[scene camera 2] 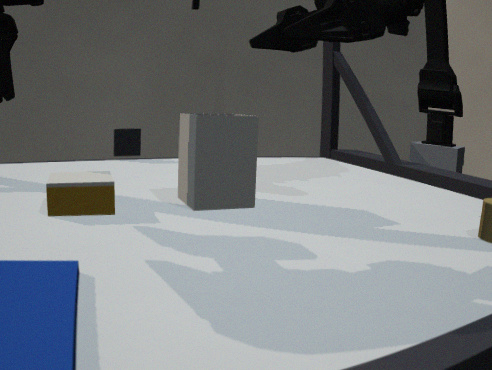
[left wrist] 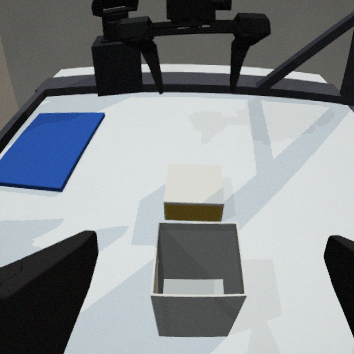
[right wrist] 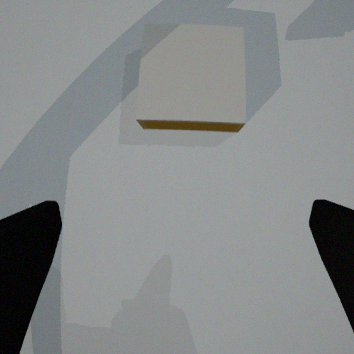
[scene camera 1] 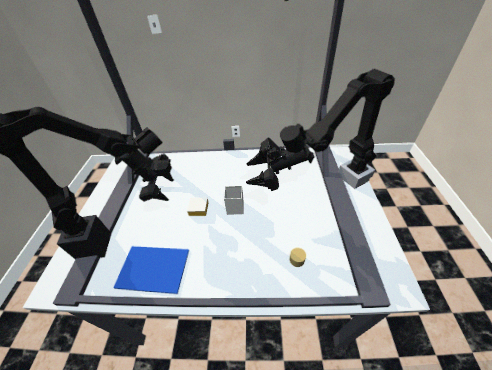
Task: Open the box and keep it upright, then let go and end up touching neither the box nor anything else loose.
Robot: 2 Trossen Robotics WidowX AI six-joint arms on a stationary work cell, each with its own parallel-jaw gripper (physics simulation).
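Places are measured from the left arm's base along level axes (x ahead, y left, z up), in centimetres.
Pixels of known places: left gripper, fingertip midpoint: (scene camera 2: 266, 39) (left wrist: 216, 247) (scene camera 1: 246, 173); right gripper, fingertip midpoint: (scene camera 2: 5, 101) (left wrist: 196, 91) (right wrist: 188, 214) (scene camera 1: 170, 190); left arm's base, link origin: (scene camera 2: 439, 144) (scene camera 1: 357, 167); right arm's base, link origin: (left wrist: 116, 38) (scene camera 1: 76, 228).
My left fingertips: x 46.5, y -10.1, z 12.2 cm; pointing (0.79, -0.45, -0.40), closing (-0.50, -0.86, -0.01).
Note:
For each thing: its top centre in the pictures, then the offset to it from my left fingertips.
- grey box, top centre: (left wrist: 198, 255) (scene camera 2: 217, 114) (scene camera 1: 233, 192) dx +4.7, dy -2.5, dz -8.7 cm
- flat blue panel, top centre: (left wrist: 46, 142) (scene camera 1: 152, 267) dx +39.8, dy +5.9, dz -17.2 cm
- yellow cylinder, top centre: (scene camera 1: 298, 254) dx -2.2, dy +27.2, dz -14.5 cm
The grey box (scene camera 1: 234, 204) (scene camera 2: 225, 162) (left wrist: 192, 317) stands upright on the table with its top open. Its lid (scene camera 1: 198, 206) (scene camera 2: 81, 200) (left wrist: 194, 185) (right wrist: 192, 75), pale on top with yellow-brown sides, lies flat on the table beside the box, apart from it. My left gripper (scene camera 1: 248, 173) (scene camera 2: 255, 43) (left wrist: 216, 247) is open and empty, above and to the right of the box in scene camera 1, touching nothing. My right gripper (scene camera 1: 170, 190) (left wrist: 196, 91) (right wrist: 188, 214) is open and empty, raised to the left of the lid in scene camera 1, clear of it.
A flat blue panel (scene camera 1: 152, 270) (scene camera 2: 37, 315) (left wrist: 50, 150) lies at the front left in scene camera 1. A yellow cylinder (scene camera 1: 297, 257) (scene camera 2: 487, 220) stands at the front right. Dark frame rails (scene camera 1: 220, 301) border the table, with uprights at the back.

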